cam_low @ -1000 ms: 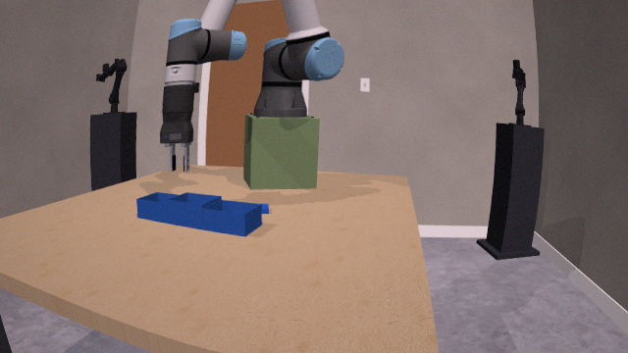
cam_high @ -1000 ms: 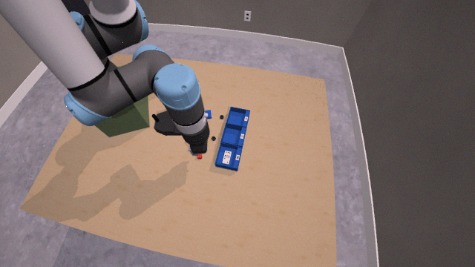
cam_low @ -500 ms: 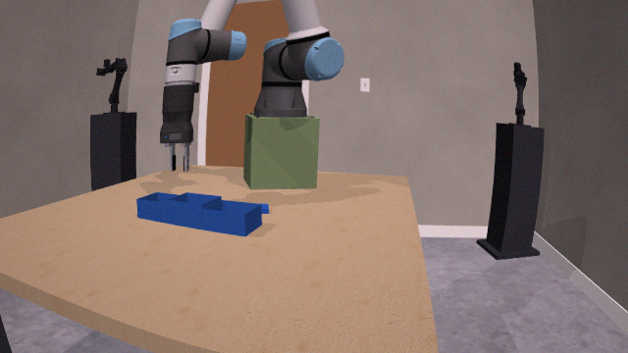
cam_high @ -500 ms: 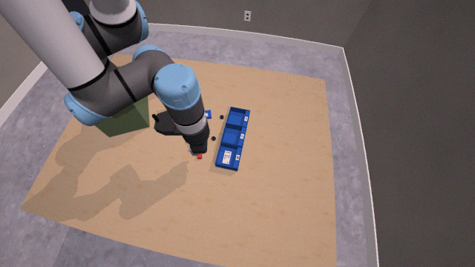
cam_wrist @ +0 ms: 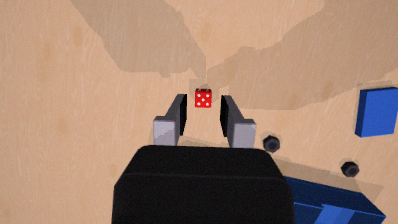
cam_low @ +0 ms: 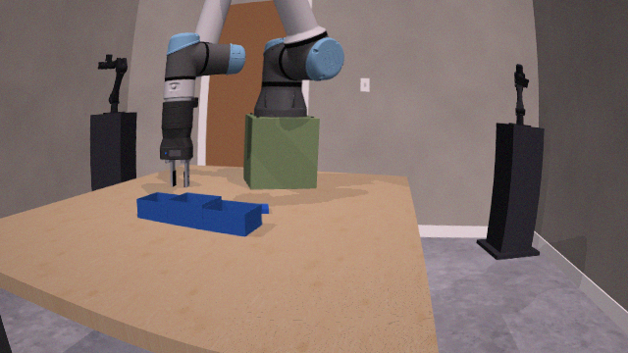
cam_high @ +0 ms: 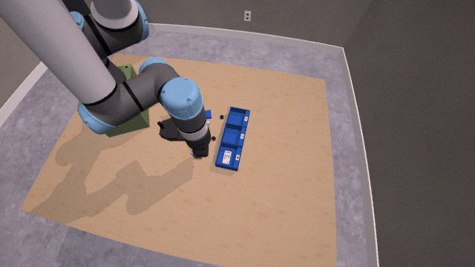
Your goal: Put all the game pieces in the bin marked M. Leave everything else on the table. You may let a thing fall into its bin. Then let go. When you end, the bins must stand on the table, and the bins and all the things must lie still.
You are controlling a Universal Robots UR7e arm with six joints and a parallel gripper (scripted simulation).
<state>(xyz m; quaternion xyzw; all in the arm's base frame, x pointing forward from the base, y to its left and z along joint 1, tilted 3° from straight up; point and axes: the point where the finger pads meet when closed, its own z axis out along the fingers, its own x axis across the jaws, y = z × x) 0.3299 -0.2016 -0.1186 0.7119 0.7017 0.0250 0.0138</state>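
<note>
My gripper is now 50 mm above the red die. The rest, counted from my hand: blue three-part bin 130 mm ahead, 70 mm to the left, 40 mm below; then flat blue tile 10 mm ahead, 190 mm to the left, 60 mm below; then white domino 100 mm ahead, 10 mm to the right, 50 mm below.
</note>
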